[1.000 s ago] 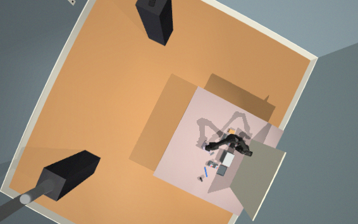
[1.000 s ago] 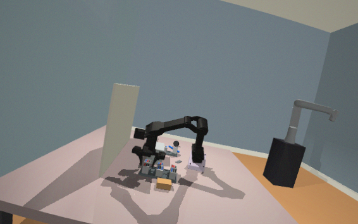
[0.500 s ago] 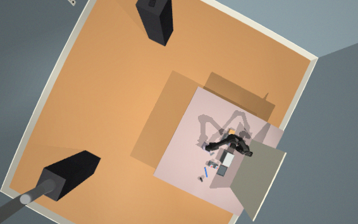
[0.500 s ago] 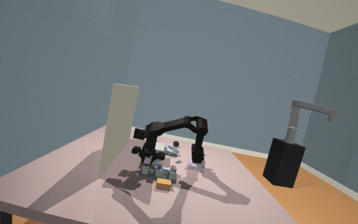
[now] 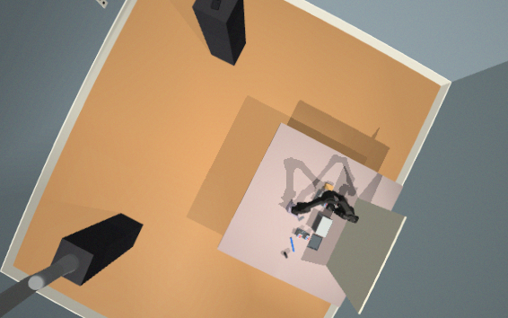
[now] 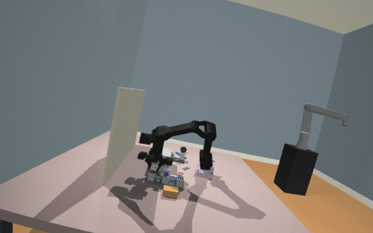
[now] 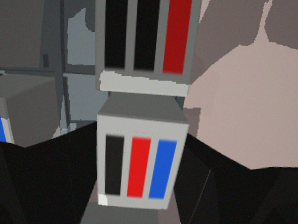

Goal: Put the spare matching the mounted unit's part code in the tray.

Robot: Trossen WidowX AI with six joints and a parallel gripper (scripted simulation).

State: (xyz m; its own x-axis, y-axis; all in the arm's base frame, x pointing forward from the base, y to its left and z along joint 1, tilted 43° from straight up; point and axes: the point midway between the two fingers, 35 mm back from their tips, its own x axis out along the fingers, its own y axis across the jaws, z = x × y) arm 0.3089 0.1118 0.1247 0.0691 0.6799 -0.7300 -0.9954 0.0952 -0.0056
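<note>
The grey tray lies 36 cm to the right of my gripper tip, 2 cm below it and 2 cm ahead of it. The rest, counted from my gripper tip: blue stick 47 cm to the right, 16 cm behind, 2 cm below; tall beige panel 21 cm ahead, 20 cm above, 16 cm to the right; white mounted unit 16 cm to the right, 3 cm behind, 3 cm above.
</note>
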